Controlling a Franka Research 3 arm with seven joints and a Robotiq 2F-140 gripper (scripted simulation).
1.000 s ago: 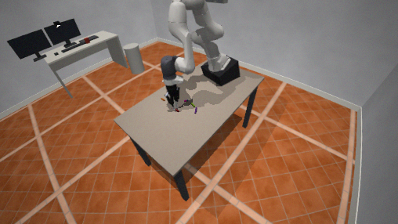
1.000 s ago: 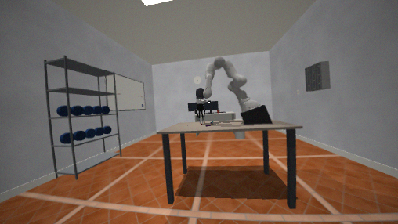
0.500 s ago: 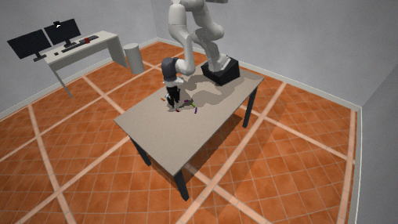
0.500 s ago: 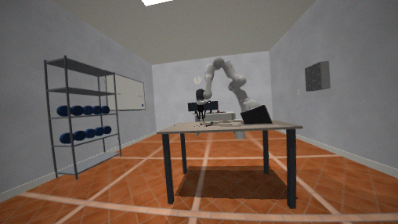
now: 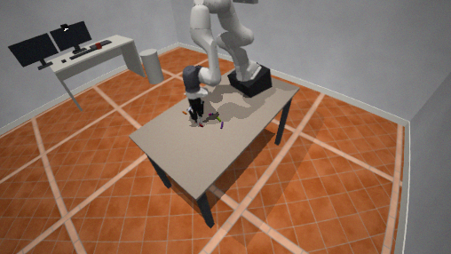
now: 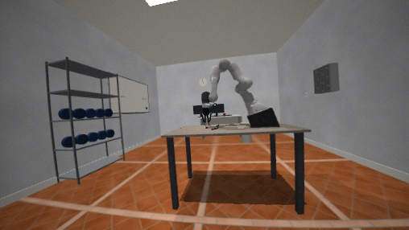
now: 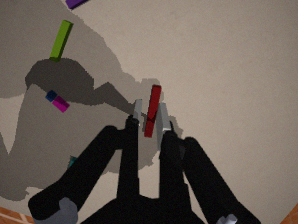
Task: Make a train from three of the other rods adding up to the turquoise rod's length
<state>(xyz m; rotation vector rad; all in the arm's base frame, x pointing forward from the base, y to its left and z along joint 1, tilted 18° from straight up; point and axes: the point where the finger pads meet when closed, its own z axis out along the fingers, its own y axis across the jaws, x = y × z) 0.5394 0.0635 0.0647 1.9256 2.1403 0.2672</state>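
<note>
Right now the red rod is 30 mm below my hand. The rest, counted from my hand: small blue rod: 130 mm behind, 30 mm below, 10 mm to the right; then magenta rod: 120 mm behind, 30 mm below, 20 mm to the right; then lime rod: 130 mm behind, 60 mm to the left, 30 mm below.
</note>
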